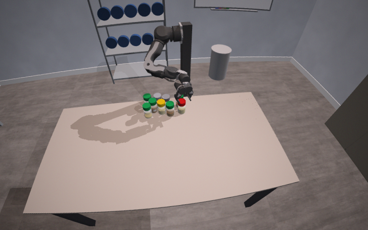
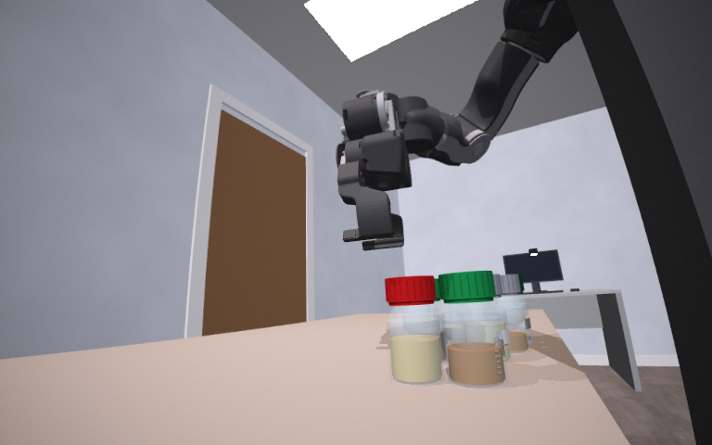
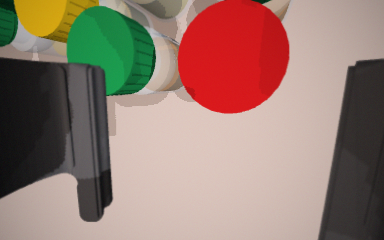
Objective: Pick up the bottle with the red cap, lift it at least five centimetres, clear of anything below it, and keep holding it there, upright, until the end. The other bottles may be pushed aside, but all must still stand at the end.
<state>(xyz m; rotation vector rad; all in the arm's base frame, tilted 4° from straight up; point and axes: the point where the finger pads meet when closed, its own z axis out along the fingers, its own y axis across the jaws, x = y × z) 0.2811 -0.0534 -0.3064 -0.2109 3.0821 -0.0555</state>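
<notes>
Now: hand 14 cm to the left of the yellow-capped bottle, 10 cm above it and 6 cm past it.
</notes>
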